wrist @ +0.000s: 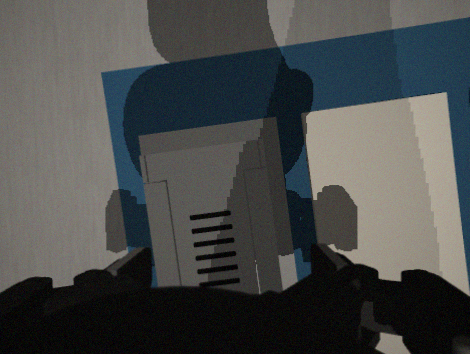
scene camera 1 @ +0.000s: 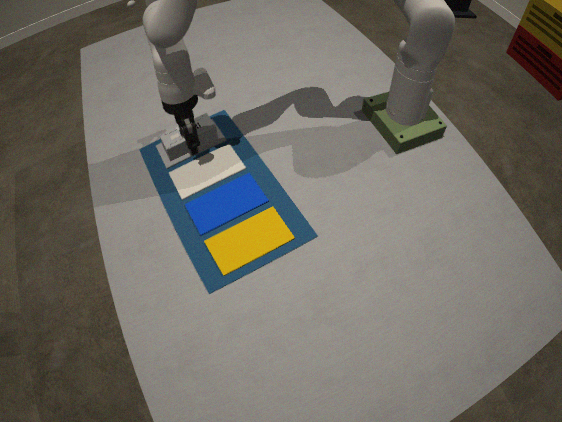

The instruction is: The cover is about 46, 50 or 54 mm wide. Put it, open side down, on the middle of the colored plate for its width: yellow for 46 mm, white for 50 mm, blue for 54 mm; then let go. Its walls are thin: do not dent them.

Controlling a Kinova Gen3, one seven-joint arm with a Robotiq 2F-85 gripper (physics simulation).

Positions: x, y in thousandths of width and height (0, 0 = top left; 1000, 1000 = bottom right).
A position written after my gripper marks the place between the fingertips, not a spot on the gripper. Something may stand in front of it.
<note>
I see my gripper (scene camera 1: 337, 331), a grey cover (scene camera 1: 310, 340), a dark blue mat (scene camera 1: 275, 368), a white plate (scene camera 1: 355, 414), a blue plate (scene camera 1: 410, 477) and a yellow plate (scene camera 1: 471, 551).
The grey cover is seen too in the wrist view (wrist: 424, 631). My gripper also shows in the wrist view (wrist: 490, 744). The dark blue mat is seen too in the wrist view (wrist: 556, 267).
</note>
